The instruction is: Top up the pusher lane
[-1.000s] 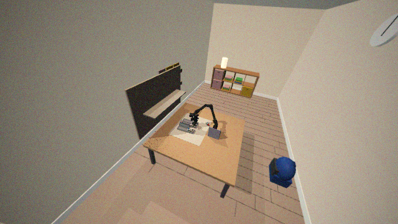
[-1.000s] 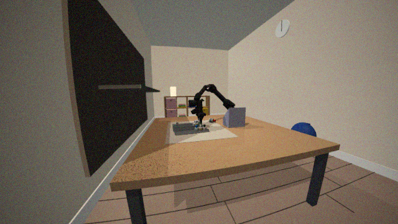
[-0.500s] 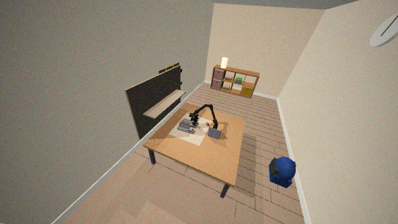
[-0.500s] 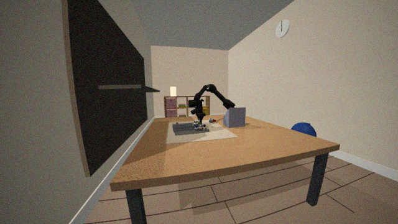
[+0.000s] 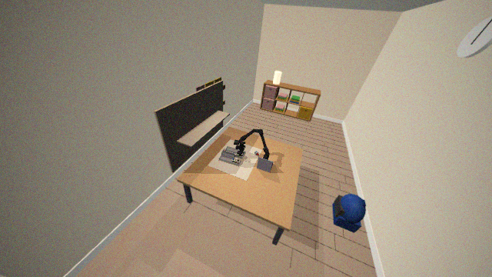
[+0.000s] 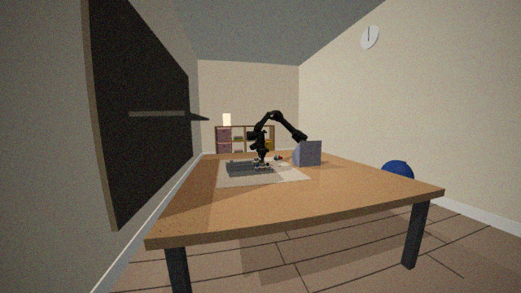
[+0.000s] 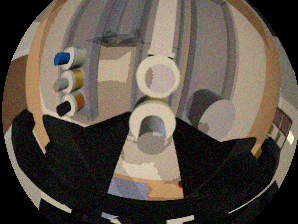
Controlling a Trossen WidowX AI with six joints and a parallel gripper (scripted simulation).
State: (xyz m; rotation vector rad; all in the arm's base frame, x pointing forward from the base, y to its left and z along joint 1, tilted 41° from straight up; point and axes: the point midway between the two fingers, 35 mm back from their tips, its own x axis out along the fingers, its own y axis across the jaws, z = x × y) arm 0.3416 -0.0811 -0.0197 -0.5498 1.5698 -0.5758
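Now: the grey lane rack 140 mm ahead of my gripper tip, 20 mm to the left of it and 30 mm below it.
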